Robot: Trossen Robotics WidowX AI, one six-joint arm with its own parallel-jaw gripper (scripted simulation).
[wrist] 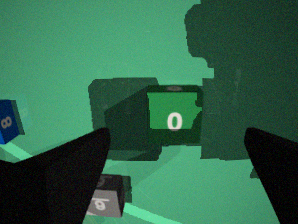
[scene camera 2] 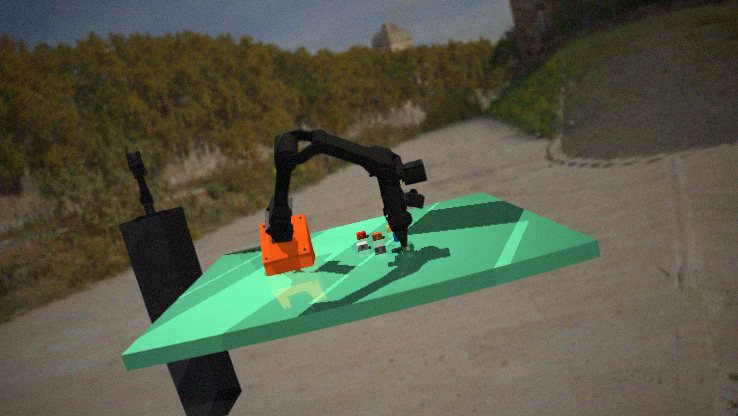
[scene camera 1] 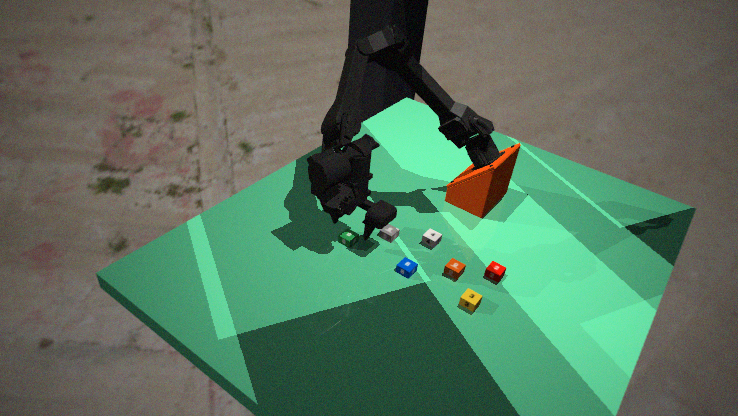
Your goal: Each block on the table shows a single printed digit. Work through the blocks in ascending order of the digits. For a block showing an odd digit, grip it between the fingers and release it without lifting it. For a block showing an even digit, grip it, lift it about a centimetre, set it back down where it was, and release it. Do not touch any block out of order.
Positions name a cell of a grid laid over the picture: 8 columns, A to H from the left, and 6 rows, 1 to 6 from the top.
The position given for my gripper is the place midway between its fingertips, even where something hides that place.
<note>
My gripper (scene camera 1: D4) is open, holding nothing. Also in view: a grey block (wrist: C6).
My gripper shows as well in the wrist view (wrist: E4) and in scene camera 2 (scene camera 2: E4).
</note>
